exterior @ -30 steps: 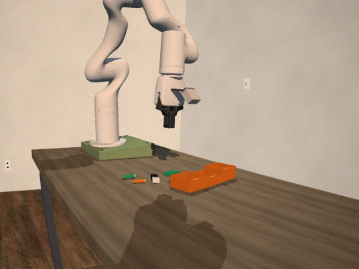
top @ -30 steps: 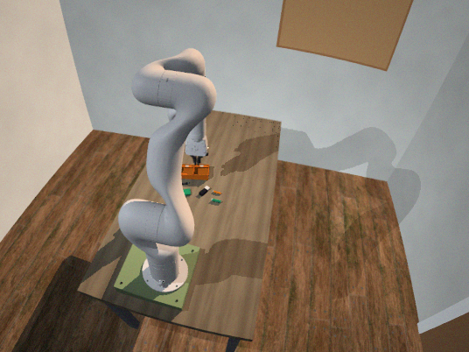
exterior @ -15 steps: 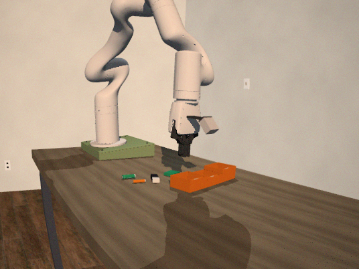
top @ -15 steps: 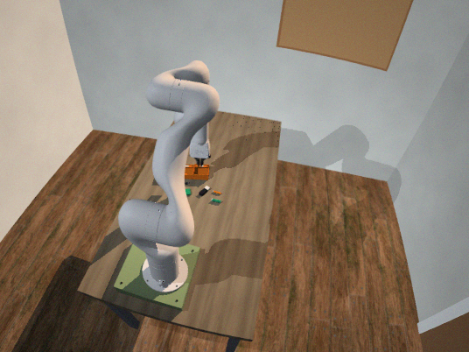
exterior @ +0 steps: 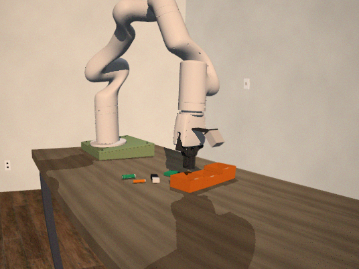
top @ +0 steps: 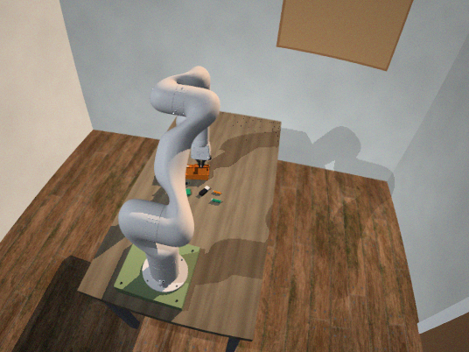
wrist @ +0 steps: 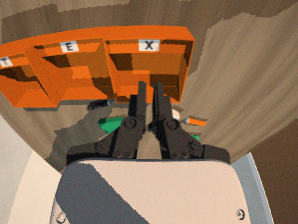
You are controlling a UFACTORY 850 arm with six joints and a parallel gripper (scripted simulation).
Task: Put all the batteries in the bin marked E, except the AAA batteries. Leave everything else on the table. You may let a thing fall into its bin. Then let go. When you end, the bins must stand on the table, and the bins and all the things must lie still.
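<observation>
Right now the orange bin row is 8 cm to the left of my hand and 6 cm below it. The rest, counted from my hand: flat green block 15 cm behind, 6 cm to the left, 8 cm below; then small black cylinder 8 cm behind, 8 cm to the left, 8 cm below; then black-and-white block battery 12 cm behind, 4 cm to the right, 8 cm below.
</observation>
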